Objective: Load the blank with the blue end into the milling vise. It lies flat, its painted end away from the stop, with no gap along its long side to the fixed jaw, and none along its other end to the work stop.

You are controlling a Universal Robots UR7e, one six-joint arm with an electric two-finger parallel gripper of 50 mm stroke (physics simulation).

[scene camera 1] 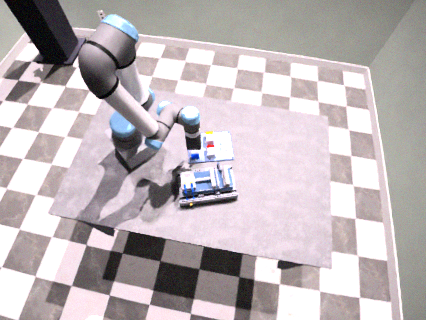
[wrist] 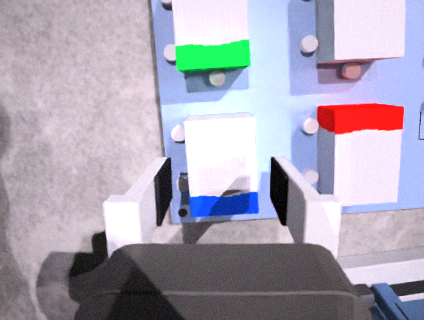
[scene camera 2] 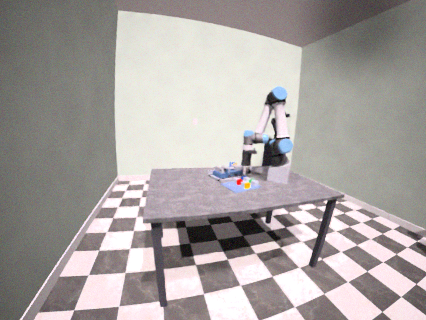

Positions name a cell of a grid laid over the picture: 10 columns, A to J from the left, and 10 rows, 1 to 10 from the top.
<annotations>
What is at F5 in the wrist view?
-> A blank with the blue end.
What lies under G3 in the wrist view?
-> A light blue tray.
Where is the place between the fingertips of the gripper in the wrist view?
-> At F6
</annotations>
